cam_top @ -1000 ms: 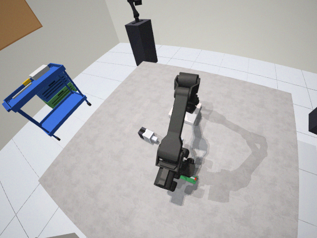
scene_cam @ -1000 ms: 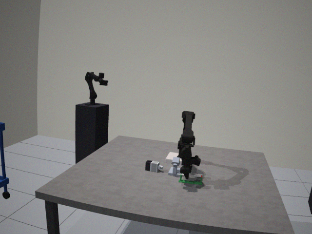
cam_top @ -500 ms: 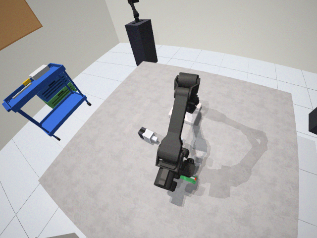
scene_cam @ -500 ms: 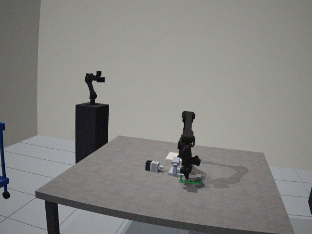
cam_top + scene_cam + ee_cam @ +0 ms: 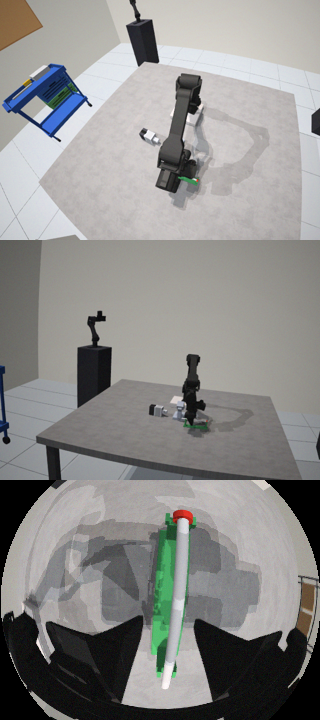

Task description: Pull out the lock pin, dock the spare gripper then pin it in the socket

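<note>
Right now the green cradle is 2 cm to the left of my gripper tip and 1 cm above it. Also, from my gripper tip: mount (10 cm to the right, 9 cm behind, 4 cm above); spare gripper (24 cm to the right, 8 cm behind, 1 cm above).
</note>
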